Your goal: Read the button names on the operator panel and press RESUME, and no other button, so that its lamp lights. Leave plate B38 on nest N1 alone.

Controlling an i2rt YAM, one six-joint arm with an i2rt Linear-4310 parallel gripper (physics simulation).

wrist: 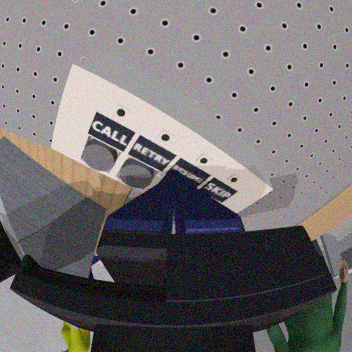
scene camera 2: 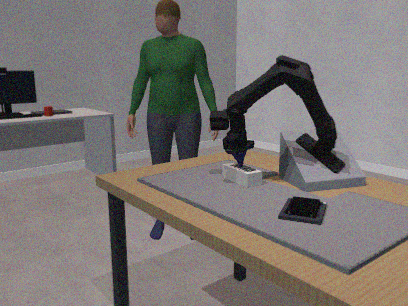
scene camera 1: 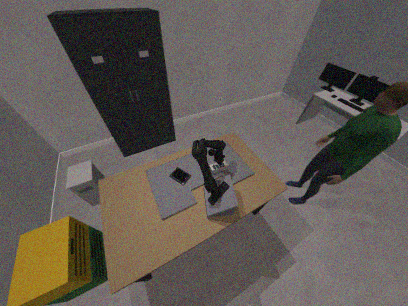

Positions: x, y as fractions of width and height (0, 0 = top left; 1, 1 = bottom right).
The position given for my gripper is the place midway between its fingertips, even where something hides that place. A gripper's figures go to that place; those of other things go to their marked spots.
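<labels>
My gripper (wrist: 0.49, 0.50), 13 cm from the lens. Operator panel (wrist: 0.30, 0.28), 11 cm from the lens.
</labels>
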